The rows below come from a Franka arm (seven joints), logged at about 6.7 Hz.
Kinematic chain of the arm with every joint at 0, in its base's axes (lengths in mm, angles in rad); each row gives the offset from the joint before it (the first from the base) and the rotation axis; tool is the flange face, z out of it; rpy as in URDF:
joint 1: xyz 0 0 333 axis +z
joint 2: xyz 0 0 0 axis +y
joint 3: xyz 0 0 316 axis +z
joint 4: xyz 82.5 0 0 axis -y
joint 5: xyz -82.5 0 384 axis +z
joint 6: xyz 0 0 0 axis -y
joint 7: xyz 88 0 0 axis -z
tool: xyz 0 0 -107 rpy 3.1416 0 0
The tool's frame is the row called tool.
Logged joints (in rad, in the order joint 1, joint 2, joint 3, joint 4, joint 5, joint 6, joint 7), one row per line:
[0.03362 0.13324 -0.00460 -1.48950 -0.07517 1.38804 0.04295]
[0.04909 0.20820 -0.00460 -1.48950 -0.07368 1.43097 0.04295]
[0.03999 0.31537 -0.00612 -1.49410 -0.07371 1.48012 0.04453]
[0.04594 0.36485 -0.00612 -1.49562 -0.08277 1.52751 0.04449]
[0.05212 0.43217 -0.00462 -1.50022 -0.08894 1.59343 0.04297]
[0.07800 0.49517 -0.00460 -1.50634 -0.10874 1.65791 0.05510]
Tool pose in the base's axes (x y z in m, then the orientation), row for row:
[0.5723 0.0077 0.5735 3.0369 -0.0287 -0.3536]
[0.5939 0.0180 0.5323 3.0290 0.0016 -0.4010]
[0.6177 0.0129 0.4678 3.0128 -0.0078 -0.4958]
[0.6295 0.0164 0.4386 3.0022 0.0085 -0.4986]
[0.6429 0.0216 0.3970 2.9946 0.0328 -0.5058]
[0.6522 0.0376 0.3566 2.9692 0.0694 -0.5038]
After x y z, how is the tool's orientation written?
As a rotation vector, in radians.
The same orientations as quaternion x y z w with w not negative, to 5 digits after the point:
[0.99237 -0.00938 -0.11555 0.04201]
[0.99043 0.00052 -0.13112 0.04307]
[0.98576 -0.00255 -0.16222 0.04412]
[0.98529 0.00279 -0.16364 0.04911]
[0.98463 0.01078 -0.16631 0.05218]
[0.98359 0.02299 -0.16689 0.06453]

